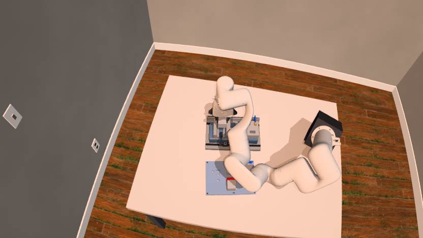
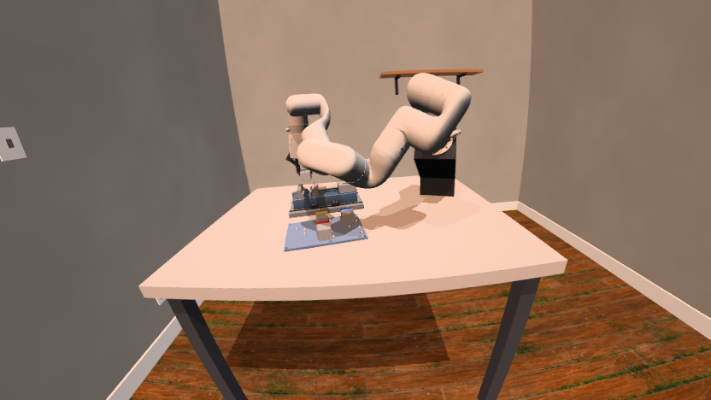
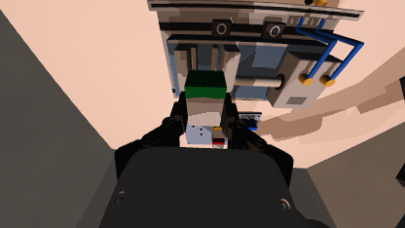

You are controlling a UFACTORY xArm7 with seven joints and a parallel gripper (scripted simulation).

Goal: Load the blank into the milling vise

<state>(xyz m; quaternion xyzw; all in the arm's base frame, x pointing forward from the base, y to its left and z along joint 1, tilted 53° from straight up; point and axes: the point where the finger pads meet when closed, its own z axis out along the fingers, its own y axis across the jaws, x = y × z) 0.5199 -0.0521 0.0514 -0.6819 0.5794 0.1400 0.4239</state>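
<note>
My hand is 80 mm past the rod, 20 mm to the left of it and 90 mm above it. Also, from my hand: blue-ended blank 200 mm behind, 160 mm to the left, 140 mm below; yellow-ended blank 110 mm behind, 190 mm to the left, 140 mm below; green-ended blank 20 mm below.
</note>
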